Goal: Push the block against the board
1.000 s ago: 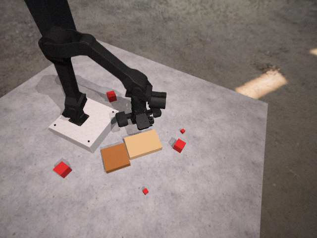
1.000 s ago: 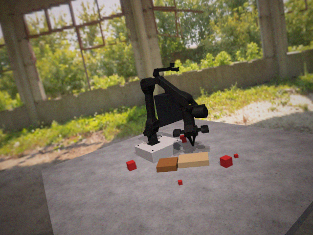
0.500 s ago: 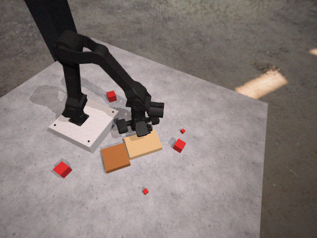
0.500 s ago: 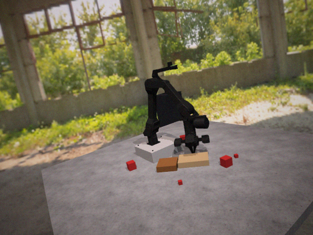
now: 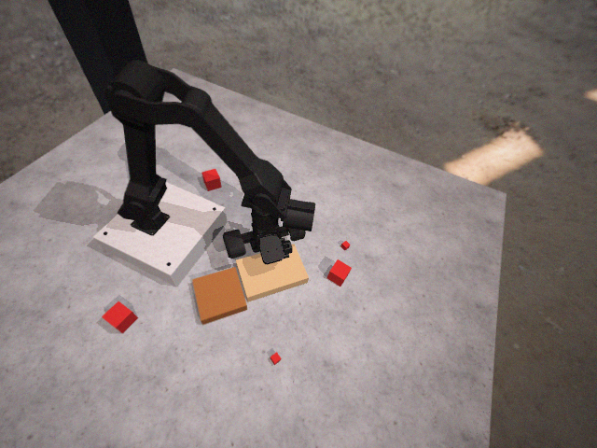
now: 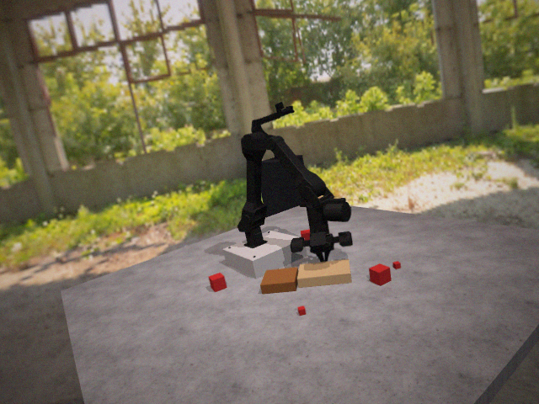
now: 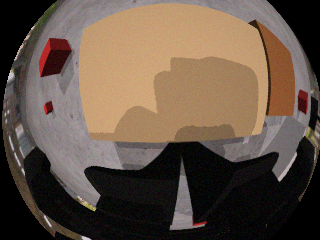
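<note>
Right now the tan board is 4 cm to the right of my gripper tip, 4 cm ahead of it and 1 cm above it. Round my gripper tip: orange-brown square block 15 cm to the right, 4 cm behind, 1 cm above.
</note>
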